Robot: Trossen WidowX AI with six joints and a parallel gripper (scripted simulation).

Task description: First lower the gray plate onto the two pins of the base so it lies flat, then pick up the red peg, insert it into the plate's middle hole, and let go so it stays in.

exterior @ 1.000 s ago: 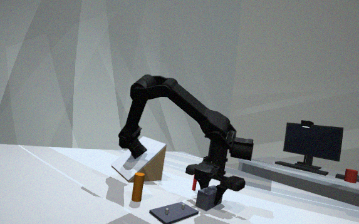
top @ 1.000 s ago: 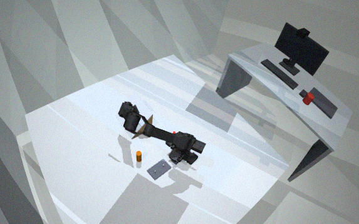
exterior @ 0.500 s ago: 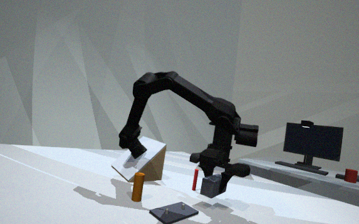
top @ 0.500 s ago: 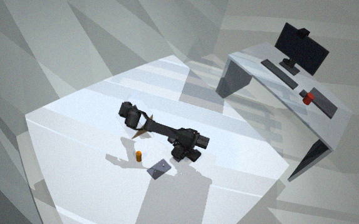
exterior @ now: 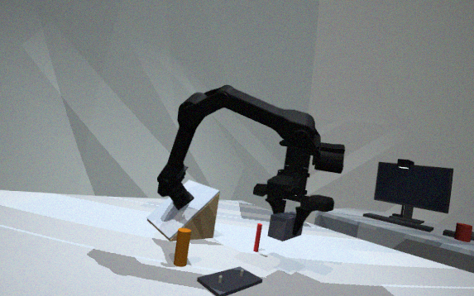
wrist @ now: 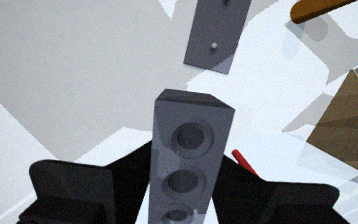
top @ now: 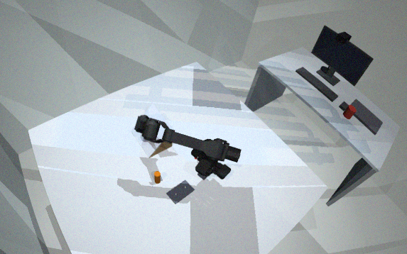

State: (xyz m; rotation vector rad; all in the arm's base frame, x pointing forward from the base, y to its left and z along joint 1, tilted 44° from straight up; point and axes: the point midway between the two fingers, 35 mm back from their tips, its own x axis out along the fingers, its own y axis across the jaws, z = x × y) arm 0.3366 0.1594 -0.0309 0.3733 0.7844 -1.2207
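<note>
Right now my gripper tip is 130 mm past the red peg, 60 mm above it and 20 mm to the right of it. Also, from my gripper tip: orange cylinder 220 mm to the right, 90 mm behind, 60 mm below; then gray plate 30 mm above.
</note>
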